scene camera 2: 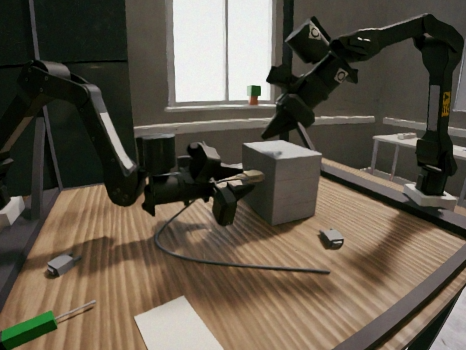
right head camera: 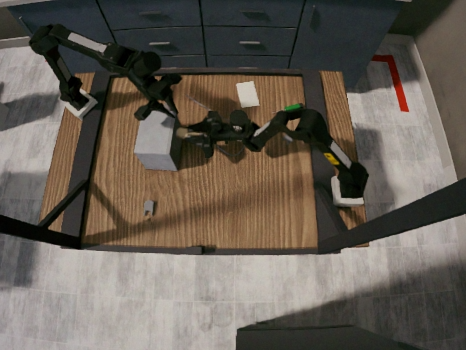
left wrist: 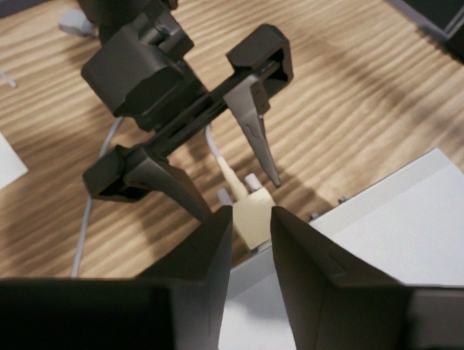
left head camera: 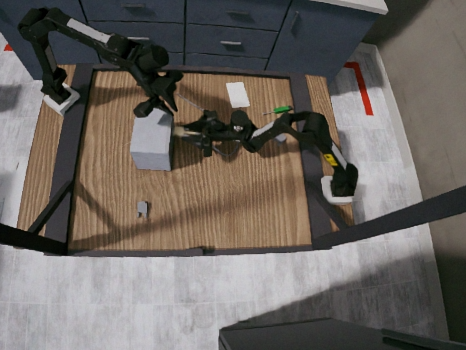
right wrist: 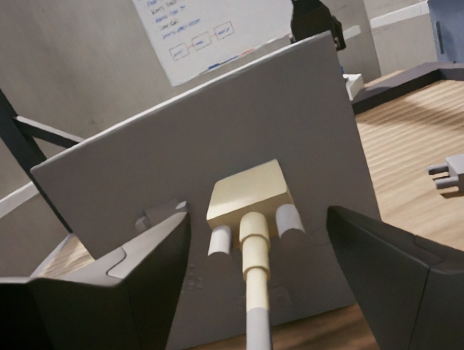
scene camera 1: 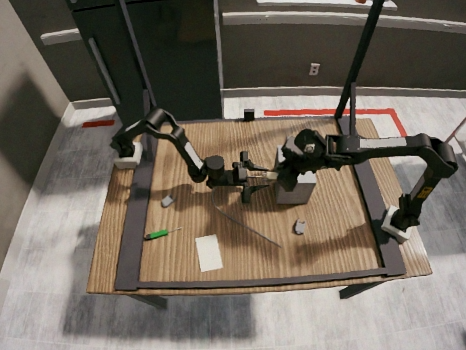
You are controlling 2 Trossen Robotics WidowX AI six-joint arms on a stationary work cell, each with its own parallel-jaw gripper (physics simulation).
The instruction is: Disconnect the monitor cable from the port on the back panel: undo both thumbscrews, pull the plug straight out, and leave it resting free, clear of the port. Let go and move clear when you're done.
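Seen in the pictures: left gripper, fingertip midpoint: (scene camera 2: 262, 137) (right head camera: 176, 115) (left wrist: 251, 216) (left head camera: 175, 113) (scene camera 1: 278, 166); right gripper, fingertip midpoint: (scene camera 2: 248, 178) (right head camera: 186, 133) (left wrist: 248, 209) (left head camera: 181, 132) (right wrist: 258, 220) (scene camera 1: 268, 177); left arm's base, origin of the base link: (scene camera 2: 429, 191) (right head camera: 79, 102) (left head camera: 60, 95) (scene camera 1: 399, 221); right arm's base, origin of the base link: (right head camera: 348, 189) (left head camera: 338, 188) (scene camera 1: 127, 151).
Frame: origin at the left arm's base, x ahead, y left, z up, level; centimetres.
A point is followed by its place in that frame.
The cream plug (left head camera: 179, 131) @(x 48.6, y 12.8, z 6.5 cm) (right head camera: 184, 133) @(x 49.2, y 12.8, z 6.5 cm) (scene camera 1: 271, 175) @(x 48.5, y 12.9, z 6.5 cm) (scene camera 2: 254, 176) @(x 47.7, y 14.4, z 6.2 cm) (left wrist: 252, 217) @(x 48.3, y 13.2, z 6.5 cm) (right wrist: 250, 192) @(x 48.8, y 13.4, z 6.5 cm) is at the back panel of the grey box (left head camera: 151, 145) @(x 46.2, y 1.8, z 10.7 cm) (right head camera: 155, 145) @(x 46.3, y 2.5, z 10.7 cm) (scene camera 1: 297, 194) @(x 37.5, y 12.4, z 2.7 cm) (scene camera 2: 295, 187) @(x 38.9, y 13.3, z 3.9 cm) (right wrist: 150, 145). In the left wrist view a sliver of metal shows between plug and panel. Its two pale thumbscrews (right wrist: 220, 241) @(x 51.1, y 13.4, z 6.0 cm) (right wrist: 290, 220) @(x 49.9, y 15.5, z 6.0 cm) stick out beside the grey cable (right wrist: 258, 330) @(x 53.5, y 16.3, z 5.9 cm) (scene camera 2: 240, 265) @(x 47.9, y 30.6, z -3.9 cm). My right gripper (right wrist: 258, 220) @(x 49.1, y 13.5, z 5.4 cm) (left wrist: 248, 209) @(x 49.1, y 13.5, z 5.4 cm) is open, its fingers apart on either side of the plug, not touching it. My left gripper (left wrist: 251, 216) @(x 46.4, y 13.7, z 14.4 cm) (scene camera 2: 265, 136) @(x 46.4, y 13.7, z 14.4 cm) is slightly open and empty, above the box's top edge.
Small grey connectors (left head camera: 142, 208) @(x 53.2, y -13.9, z -2.7 cm) (scene camera 1: 299, 226) @(x 31.4, y 20.4, z -2.7 cm) (scene camera 1: 167, 201) @(x 77.5, y 39.1, z -2.7 cm) lie apart on the wooden table (left head camera: 225, 215) @(x 77.2, y 1.0, z -4.3 cm). A green screwdriver (left head camera: 282, 109) @(x 71.8, y 50.5, z -2.5 cm) (scene camera 1: 159, 234) @(x 71.0, y 50.8, z -2.5 cm) and a white card (left head camera: 237, 95) @(x 53.2, y 45.2, z -4.1 cm) (scene camera 1: 208, 252) @(x 53.1, y 45.6, z -4.1 cm) lie on the cabinet side. The cable (scene camera 1: 245, 227) @(x 47.3, y 30.6, z -3.9 cm) curves under my right arm. A dark frame borders the table.
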